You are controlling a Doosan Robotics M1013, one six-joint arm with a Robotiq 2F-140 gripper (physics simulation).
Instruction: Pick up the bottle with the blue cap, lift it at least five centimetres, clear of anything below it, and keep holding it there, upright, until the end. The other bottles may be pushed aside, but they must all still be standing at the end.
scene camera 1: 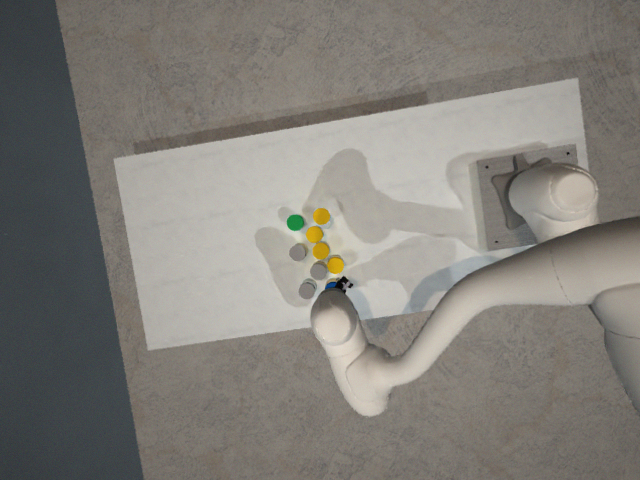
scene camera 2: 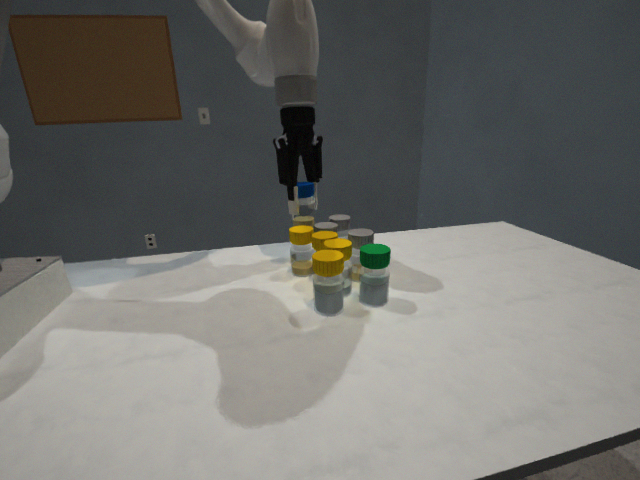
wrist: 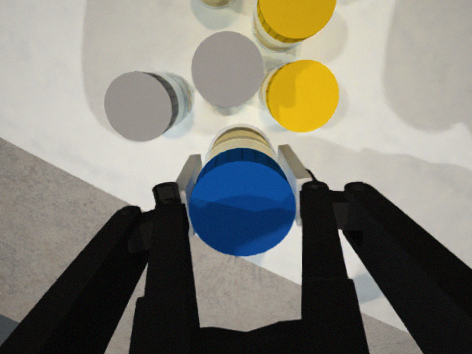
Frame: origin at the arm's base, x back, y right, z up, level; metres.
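Seen in the pictures: gripper, fingertip midpoint: [scene camera 2: 303, 211].
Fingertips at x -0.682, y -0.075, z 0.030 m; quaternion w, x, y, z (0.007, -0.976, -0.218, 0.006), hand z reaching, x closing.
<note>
Pixels of each thing's top centre, then the offset from my fingertips to it. Level surfaces: height alone.
- bottle with the blue cap, middle of its top: [wrist: 242, 212] [scene camera 2: 301, 183] [scene camera 1: 333, 291] dx +0.001, dy -0.002, dz +0.067 m
- yellow-capped bottle, middle of its top: [wrist: 303, 97] [scene camera 2: 301, 228] [scene camera 1: 335, 265] dx +0.030, dy +0.062, dz -0.023 m
- white table, its level: dz -0.128 m
The bottle with the blue cap [scene camera 1: 331, 285] [scene camera 2: 305, 189] [wrist: 242, 210] is upright and raised above the table, its cap higher than the others in scene camera 2. My gripper [scene camera 2: 305, 200] [wrist: 240, 167] is shut on it, one pad on each side at the cap and upper body. In scene camera 2 the bottle's lower edge is hidden behind a yellow-capped bottle [scene camera 2: 301, 250]. In scene camera 1 the arm covers most of the gripper. The other bottles all stand: several yellow-capped ones [scene camera 1: 321, 215] [wrist: 302, 96], three grey-capped ones [scene camera 1: 297, 252] [scene camera 2: 360, 237] [wrist: 227, 69] and a green-capped one [scene camera 1: 295, 222] [scene camera 2: 374, 255].
The white table [scene camera 1: 206, 180] [scene camera 2: 465, 361] bears the bottles in a close cluster. In the wrist view a grey-capped and a yellow-capped bottle stand just beyond the held bottle. The table's long edge runs beneath the arm in scene camera 1. The arm's base plate [scene camera 1: 488, 227] is at the right.
</note>
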